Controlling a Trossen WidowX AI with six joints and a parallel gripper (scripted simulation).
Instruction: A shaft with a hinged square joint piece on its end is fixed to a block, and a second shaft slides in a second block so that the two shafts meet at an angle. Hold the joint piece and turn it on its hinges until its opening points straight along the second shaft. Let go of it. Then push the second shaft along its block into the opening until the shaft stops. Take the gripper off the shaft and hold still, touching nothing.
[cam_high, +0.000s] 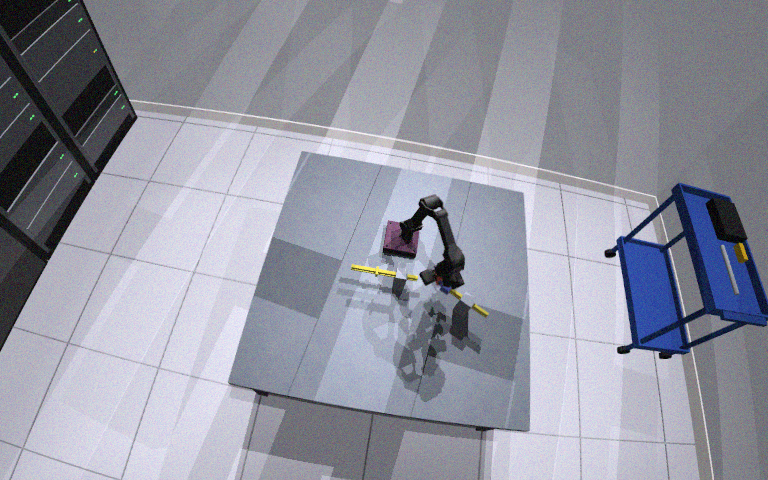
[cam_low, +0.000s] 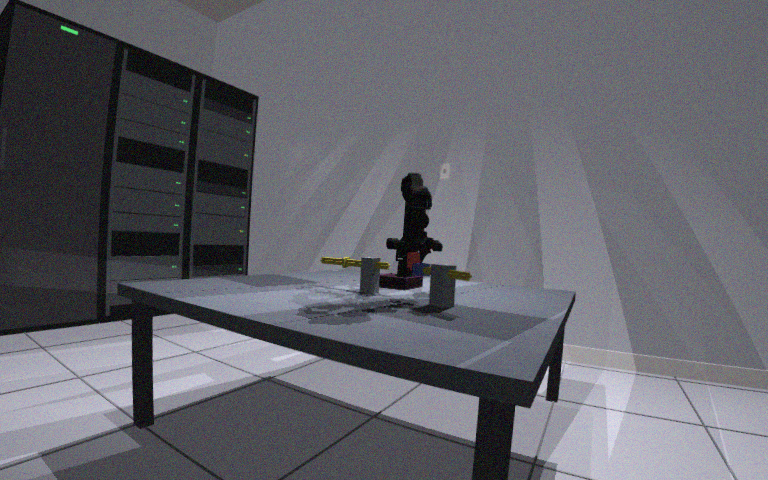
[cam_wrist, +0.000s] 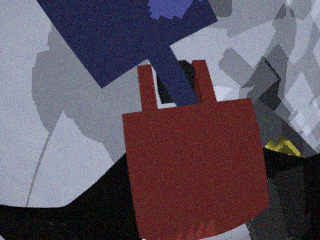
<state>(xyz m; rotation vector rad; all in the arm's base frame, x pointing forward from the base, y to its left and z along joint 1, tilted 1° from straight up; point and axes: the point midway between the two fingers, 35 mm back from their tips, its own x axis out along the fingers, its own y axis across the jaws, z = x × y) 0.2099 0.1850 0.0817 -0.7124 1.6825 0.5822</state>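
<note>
My gripper tip is now 30 mm below the red joint piece, 10 mm to the right of it and 10 mm short of it.
</note>
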